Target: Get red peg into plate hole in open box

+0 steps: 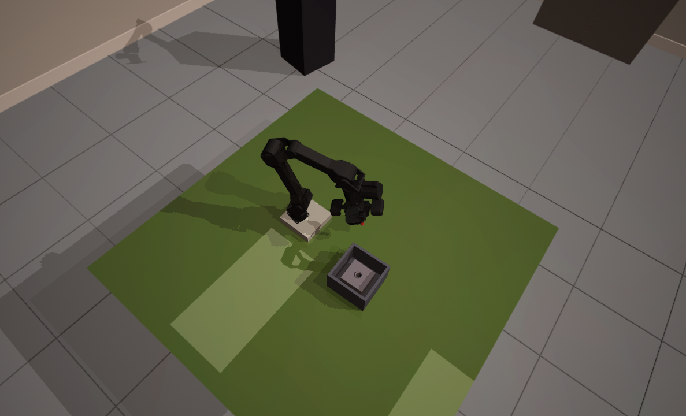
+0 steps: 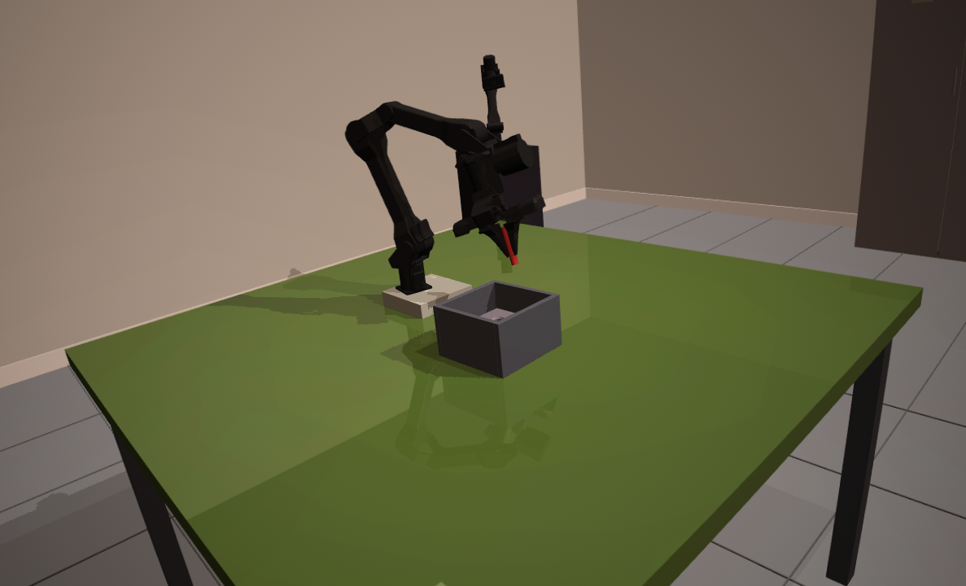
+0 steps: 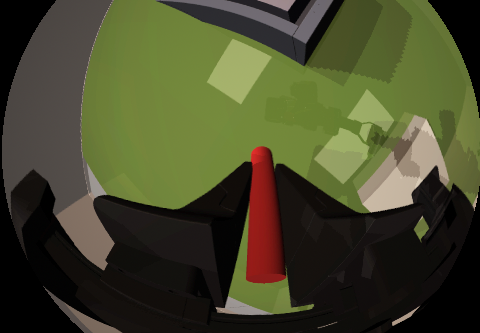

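The plate lies 130 mm ahead of my gripper tip, 130 mm to the right of it and 80 mm below it. The rest, counted from my gripper tip: red peg 10 mm behind, 20 mm above; then dark box 130 mm ahead, 130 mm to the right, 100 mm below.
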